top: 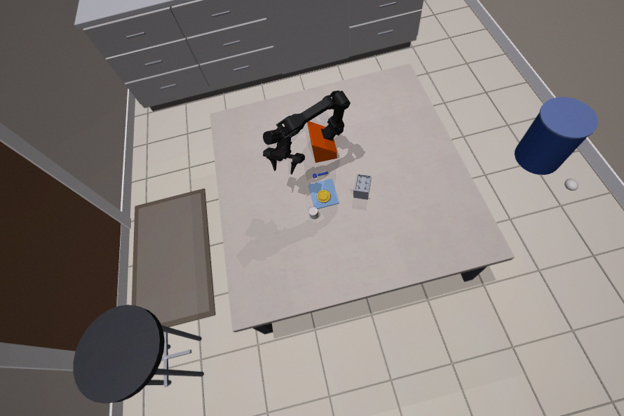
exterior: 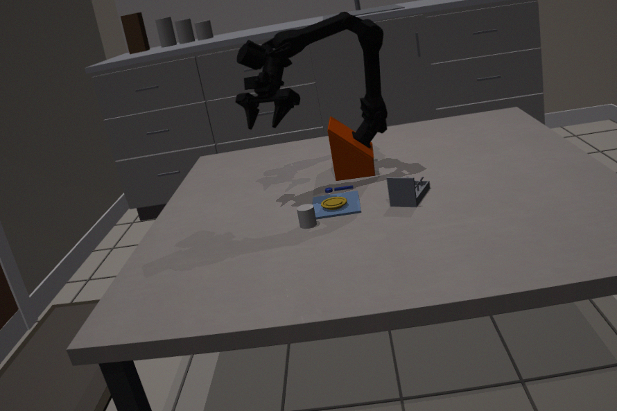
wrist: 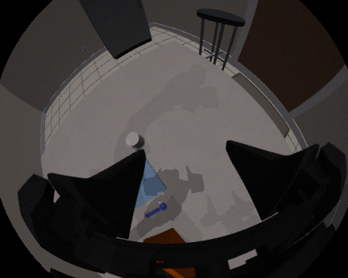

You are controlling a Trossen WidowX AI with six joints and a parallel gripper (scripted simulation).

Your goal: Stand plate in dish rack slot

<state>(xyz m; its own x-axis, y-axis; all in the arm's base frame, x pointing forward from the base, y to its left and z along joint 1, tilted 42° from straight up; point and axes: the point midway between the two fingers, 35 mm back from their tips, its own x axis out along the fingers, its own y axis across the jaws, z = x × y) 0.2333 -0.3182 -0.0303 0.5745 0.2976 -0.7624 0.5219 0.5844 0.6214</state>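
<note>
My gripper tip is 220 mm above the yellow plate, 160 mm to the right of it and 60 mm short of it. From my gripper tip the other things lie so: blue utensil (240 mm below, 170 mm to the left, 80 mm behind); light blue flat pad (240 mm below, 160 mm to the left, 40 mm ahead); white cup (210 mm below, 140 mm ahead, 90 mm to the left).
</note>
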